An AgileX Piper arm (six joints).
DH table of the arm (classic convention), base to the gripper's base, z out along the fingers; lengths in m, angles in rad. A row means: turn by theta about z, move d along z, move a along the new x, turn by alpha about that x. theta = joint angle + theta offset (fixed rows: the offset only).
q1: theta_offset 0, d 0.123, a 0, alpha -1.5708
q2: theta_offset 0.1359, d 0, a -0.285, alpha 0
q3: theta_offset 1.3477, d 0, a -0.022, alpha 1.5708
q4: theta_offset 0, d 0.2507, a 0, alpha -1.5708
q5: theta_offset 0, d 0, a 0, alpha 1.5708
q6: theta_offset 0, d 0.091, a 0, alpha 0
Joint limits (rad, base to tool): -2.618..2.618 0..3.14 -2.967..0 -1.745..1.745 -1.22..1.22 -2.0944..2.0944
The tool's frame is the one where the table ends.
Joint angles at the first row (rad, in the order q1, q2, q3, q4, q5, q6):
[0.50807, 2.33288, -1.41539, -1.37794, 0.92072, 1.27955]
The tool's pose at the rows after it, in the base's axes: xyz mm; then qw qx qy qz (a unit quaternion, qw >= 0):
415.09 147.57 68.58 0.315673 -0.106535 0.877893 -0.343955
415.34 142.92 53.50 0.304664 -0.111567 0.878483 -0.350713
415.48 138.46 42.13 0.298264 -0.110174 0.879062 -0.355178
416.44 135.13 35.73 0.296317 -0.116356 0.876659 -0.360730
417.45 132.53 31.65 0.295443 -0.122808 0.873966 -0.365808
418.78 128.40 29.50 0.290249 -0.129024 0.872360 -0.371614
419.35 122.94 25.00 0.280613 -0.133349 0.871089 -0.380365
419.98 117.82 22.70 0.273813 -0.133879 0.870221 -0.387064
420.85 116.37 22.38 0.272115 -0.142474 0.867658 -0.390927
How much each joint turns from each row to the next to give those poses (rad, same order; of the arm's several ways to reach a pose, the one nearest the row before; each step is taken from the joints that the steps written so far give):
[-0.00627, 0.02569, -0.00001, -0.00203, -0.01541, 0.01929]
[-0.00953, 0.03599, 0.00001, -0.01456, -0.00220, 0.01087]
[-0.00889, 0.02759, -0.00002, -0.01312, -0.00005, 0.01976]
[-0.00731, 0.01698, 0.00000, -0.02224, -0.00003, 0.00671]
[-0.00588, 0.01161, -0.00037, -0.01956, 0.00092, 0.00198]
[-0.00962, 0.00624, -0.00099, -0.00716, 0.00121, -0.01532]
[-0.01098, 0.01200, -0.00109, -0.00194, 0.00717, -0.01646]
[-0.01050, 0.00627, 0.00002, -0.00088, 0.00662, -0.01038]
[-0.00373, 0.00173, 0.00000, -0.01036, 0.00001, -0.01347]

